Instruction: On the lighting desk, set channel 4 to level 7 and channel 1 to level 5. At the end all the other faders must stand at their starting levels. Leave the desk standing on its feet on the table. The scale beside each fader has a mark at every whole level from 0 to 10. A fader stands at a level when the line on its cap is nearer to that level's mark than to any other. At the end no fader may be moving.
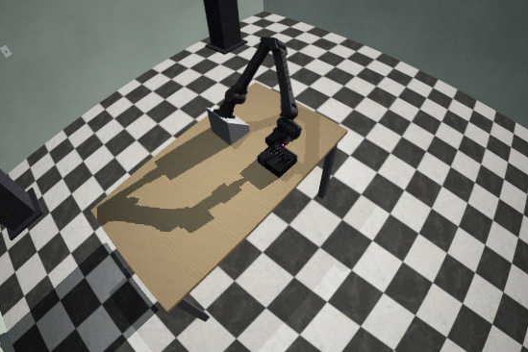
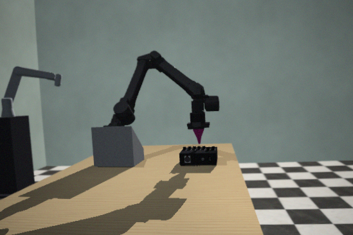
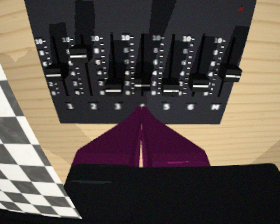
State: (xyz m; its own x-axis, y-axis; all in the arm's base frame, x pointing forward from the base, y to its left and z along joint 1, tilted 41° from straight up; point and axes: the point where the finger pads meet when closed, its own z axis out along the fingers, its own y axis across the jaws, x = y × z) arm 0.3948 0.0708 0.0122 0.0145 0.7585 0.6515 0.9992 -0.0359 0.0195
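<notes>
My hand is 2 cm to the left of the channel 4 fader cap and 2 cm above it. Round my hand: channel 1 fader cap: 6 cm ahead, 3 cm to the right, 2 cm below; then channel 2 fader cap: 4 cm to the right, 4 cm ahead, 2 cm below; then channel 3 fader cap: 2 cm to the right, 2 cm below, 2 cm ahead.
</notes>
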